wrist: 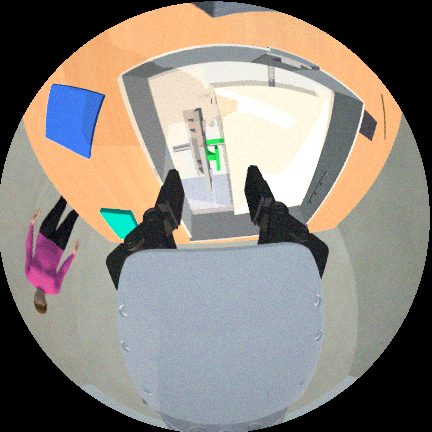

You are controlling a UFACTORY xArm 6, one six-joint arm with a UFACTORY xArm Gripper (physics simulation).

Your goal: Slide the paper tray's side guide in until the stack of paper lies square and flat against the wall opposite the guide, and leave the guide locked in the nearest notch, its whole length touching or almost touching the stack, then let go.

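Frame: origin at the arm's base, x down, y left, z ahead, level; centimetres.
Seen in the pictures: gripper, fingertip midpoint: (213, 178).
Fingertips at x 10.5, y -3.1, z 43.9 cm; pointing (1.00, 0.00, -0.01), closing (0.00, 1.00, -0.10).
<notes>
Pixels of each thing's middle, then the offset from my fingertips to it. "spot": a spot on its surface instead.
- grey paper tray, surface spot: (225, 226) spot: dx +6.0, dy +4.2, dz +18.1 cm
- bright green part, surface spot: (217, 156) spot: dx +4.3, dy +0.7, dz +0.0 cm
- paper, body centre: (276, 159) dx +9.3, dy +11.5, dz +1.8 cm
- blue block, surface spot: (74, 121) spot: dx +11.6, dy -27.2, dz -10.0 cm
- teal block, body centre: (123, 226) dx +11.5, dy -31.1, dz +28.4 cm
The grey paper tray (225, 226) lies on the table in the wrist view. Its side guide (194, 125) is a narrow upright grey-brown piece in the left part of the tray, with a bright green part (217, 156) on its right side. The cream-white stack of paper (265, 150) fills the middle and right of the tray, its right side near the right wall. A strip of tray floor shows between guide and stack. Whether the stack lies fully flat is hard to tell. My gripper (213, 178) is open and empty, its fingers partly spread over the tray's near end; finger height is unclear.
A blue block (74, 121) lies left of the tray and a teal block (120, 222) near the table's front left edge. A dark block (368, 125) lies right of the tray. A dark grey object (225, 8) shows at the top. A person in pink (46, 262) shows beyond the table, lower left.
</notes>
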